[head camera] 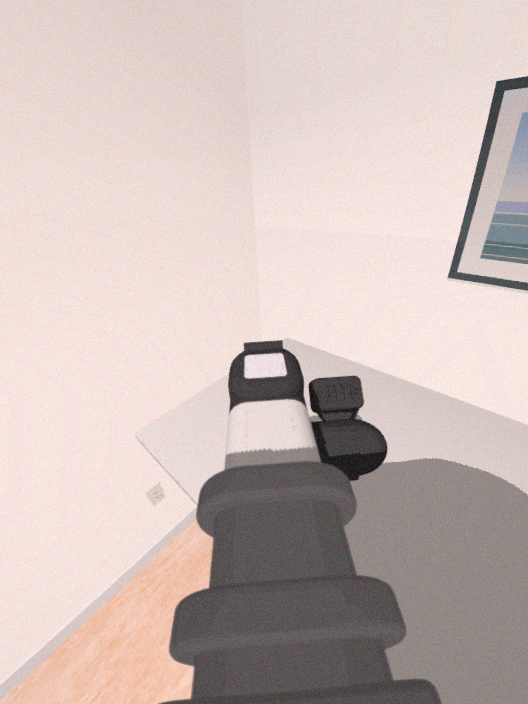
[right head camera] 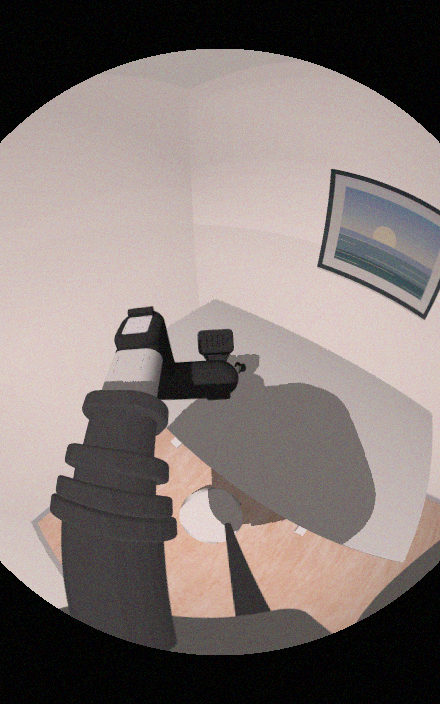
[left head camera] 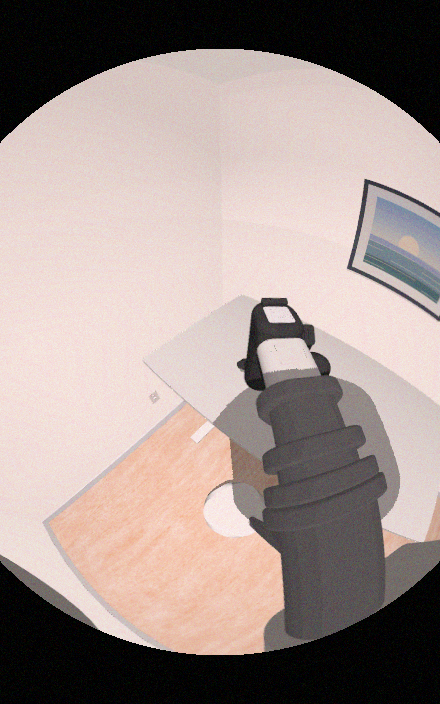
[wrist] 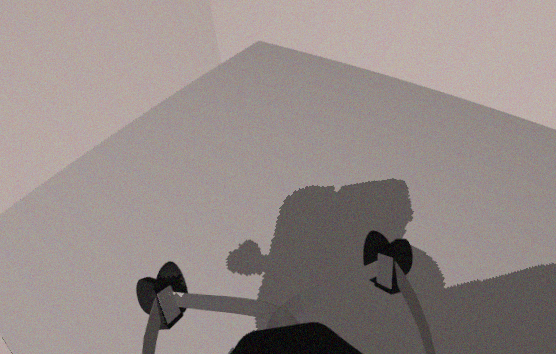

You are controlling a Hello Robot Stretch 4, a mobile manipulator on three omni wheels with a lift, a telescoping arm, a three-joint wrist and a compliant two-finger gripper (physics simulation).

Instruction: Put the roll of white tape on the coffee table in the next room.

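Observation:
My gripper is open in the wrist view, its two fingertips wide apart with no object between them. It points out over a light grey table top that stands in a room corner. In the head views the fingers are mostly hidden behind the wrist and arm. The roll of white tape does not show in these views. I cannot tell whether this table is the coffee table. Dark shadows of the robot lie across its top.
A round white object is on the wooden floor by the table's near edge, partly shaded. Pale walls meet behind the table. A framed seascape hangs on the right wall. A wall socket is low at the left.

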